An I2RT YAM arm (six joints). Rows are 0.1 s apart.
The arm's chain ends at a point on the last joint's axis. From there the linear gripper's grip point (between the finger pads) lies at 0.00 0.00 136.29 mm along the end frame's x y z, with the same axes.
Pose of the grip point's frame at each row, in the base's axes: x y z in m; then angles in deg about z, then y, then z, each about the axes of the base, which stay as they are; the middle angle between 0 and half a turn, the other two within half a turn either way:
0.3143 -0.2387 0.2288 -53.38 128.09 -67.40
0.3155 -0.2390 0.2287 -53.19 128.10 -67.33
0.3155 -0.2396 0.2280 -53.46 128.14 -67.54
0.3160 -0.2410 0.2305 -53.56 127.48 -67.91
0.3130 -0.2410 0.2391 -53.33 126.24 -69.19
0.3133 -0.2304 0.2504 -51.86 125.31 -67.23
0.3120 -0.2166 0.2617 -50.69 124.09 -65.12
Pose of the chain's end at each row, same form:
0.2731 -0.1397 0.3129 -53.38 128.09 -67.40
0.2742 -0.1400 0.3128 -53.19 128.10 -67.33
0.2745 -0.1405 0.3122 -53.46 128.14 -67.54
0.2753 -0.1408 0.3134 -53.56 127.48 -67.91
0.2739 -0.1382 0.3197 -53.33 126.24 -69.19
0.2703 -0.1278 0.3292 -51.86 125.31 -67.23
0.2645 -0.1142 0.3381 -50.69 124.09 -65.12

